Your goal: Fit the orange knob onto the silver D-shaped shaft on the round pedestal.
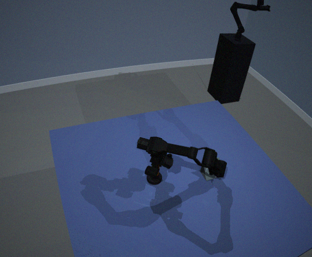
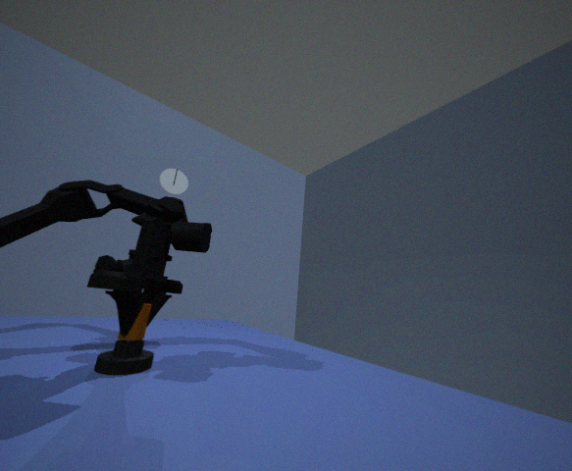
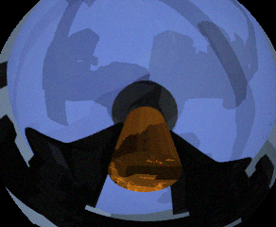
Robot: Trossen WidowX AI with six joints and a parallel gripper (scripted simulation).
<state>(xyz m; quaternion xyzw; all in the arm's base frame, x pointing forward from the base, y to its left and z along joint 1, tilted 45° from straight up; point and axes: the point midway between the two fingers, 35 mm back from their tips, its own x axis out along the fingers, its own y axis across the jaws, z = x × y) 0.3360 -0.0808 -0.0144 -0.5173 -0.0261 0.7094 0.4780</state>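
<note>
The round pedestal lies 3 cm below my gripper tip. From my gripper tip the other things lie so: orange knob (4 cm above).
</note>
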